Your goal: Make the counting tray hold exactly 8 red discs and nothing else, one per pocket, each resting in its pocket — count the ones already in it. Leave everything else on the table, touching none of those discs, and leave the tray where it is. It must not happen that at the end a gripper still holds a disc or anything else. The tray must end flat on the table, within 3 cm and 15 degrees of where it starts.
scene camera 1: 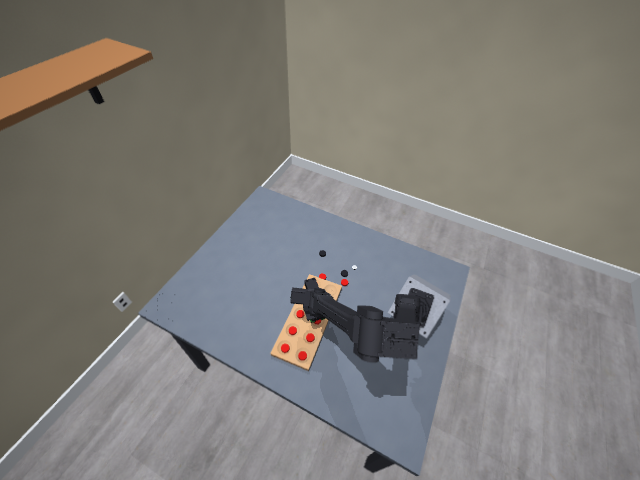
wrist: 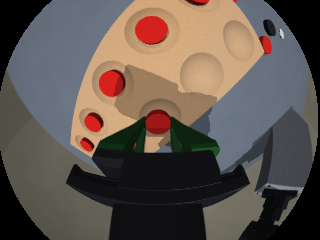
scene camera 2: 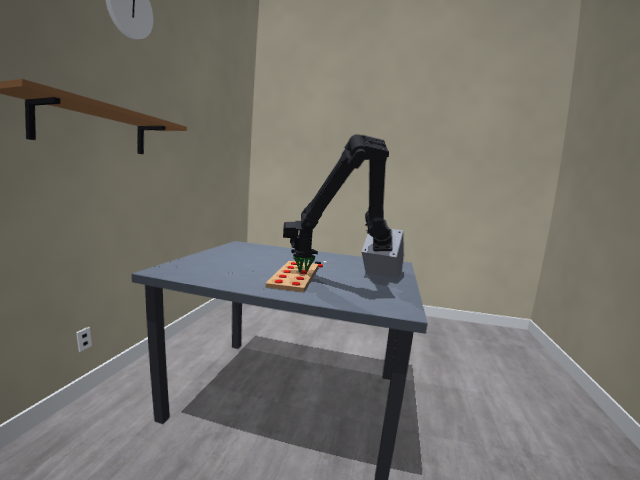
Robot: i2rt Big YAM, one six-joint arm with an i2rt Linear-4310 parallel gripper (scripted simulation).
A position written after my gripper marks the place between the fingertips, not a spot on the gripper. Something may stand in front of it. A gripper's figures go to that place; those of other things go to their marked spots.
My gripper point(wrist: 158, 120) is 0.13 m from the lens. A red disc point(wrist: 151, 30): 0.11 m from the lens.
